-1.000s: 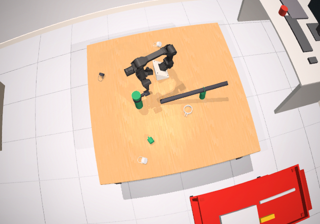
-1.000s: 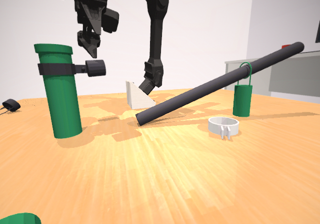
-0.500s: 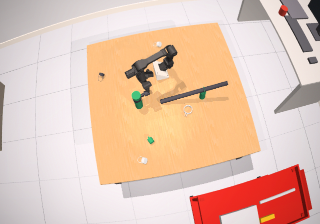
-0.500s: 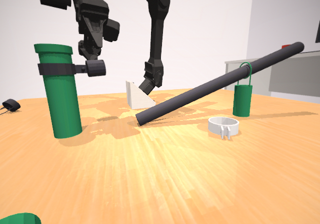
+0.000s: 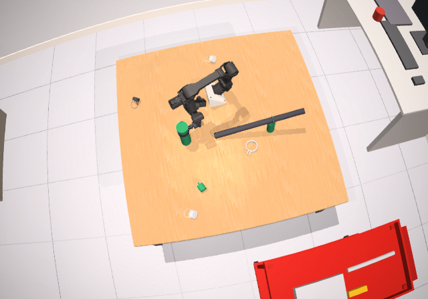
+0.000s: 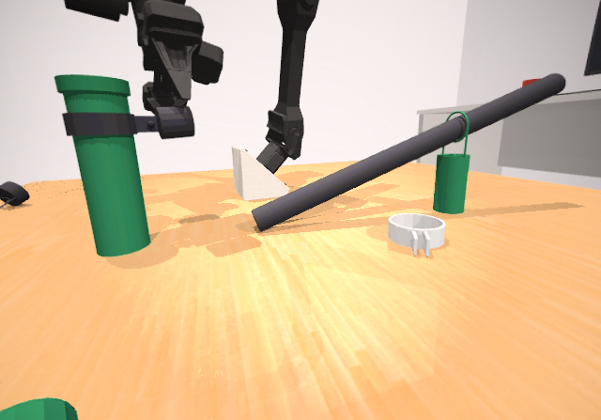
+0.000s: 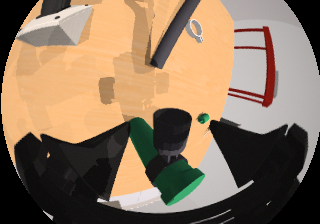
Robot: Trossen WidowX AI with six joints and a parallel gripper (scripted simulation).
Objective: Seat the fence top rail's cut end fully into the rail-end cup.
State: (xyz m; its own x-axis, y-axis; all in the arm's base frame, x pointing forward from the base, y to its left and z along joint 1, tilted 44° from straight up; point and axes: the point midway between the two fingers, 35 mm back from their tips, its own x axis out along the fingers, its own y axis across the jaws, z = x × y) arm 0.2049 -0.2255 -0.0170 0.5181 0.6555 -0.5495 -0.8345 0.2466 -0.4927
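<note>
My gripper tip is now 1 cm short of the black rail-end cup and 2 cm to the left of it. From my gripper tip the other things lie so: small green post: 9 cm ahead, 41 cm to the left, 6 cm below; white ring band: 17 cm ahead, 26 cm to the left, 15 cm below.
</note>
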